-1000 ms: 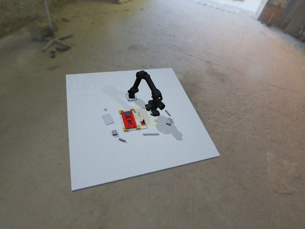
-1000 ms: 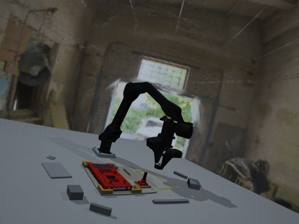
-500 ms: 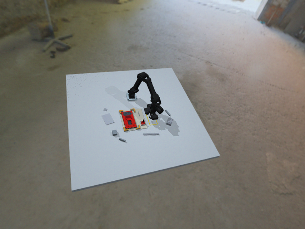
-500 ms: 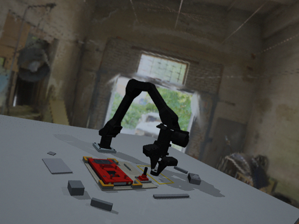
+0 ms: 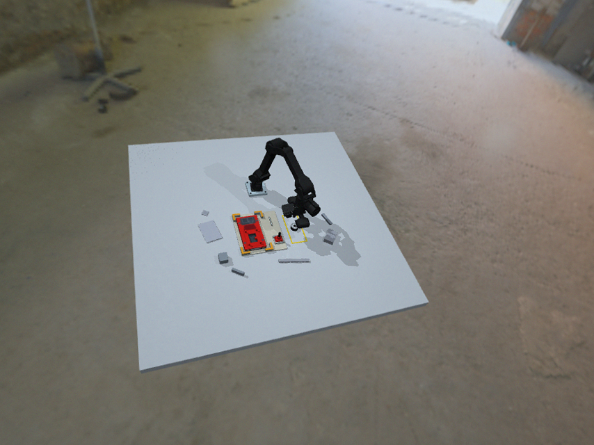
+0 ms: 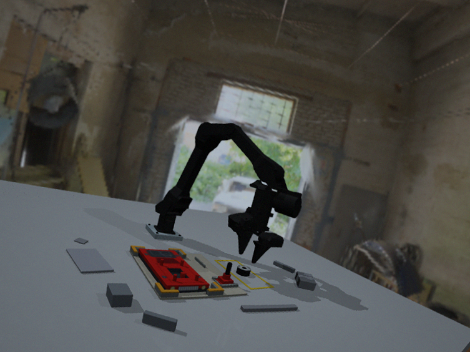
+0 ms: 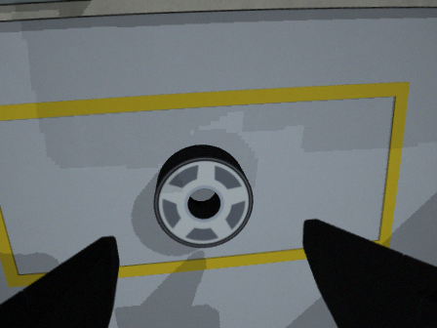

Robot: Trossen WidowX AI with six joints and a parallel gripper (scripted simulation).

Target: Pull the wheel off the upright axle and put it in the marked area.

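Right now my gripper tip is 4 cm above the wheel. The rest, counted from my gripper tip: flat plate 43 cm to the right, 4 cm below; long bar 20 cm ahead, 4 cm to the right, 4 cm below; upright axle 7 cm ahead, 9 cm to the right, 1 cm below.
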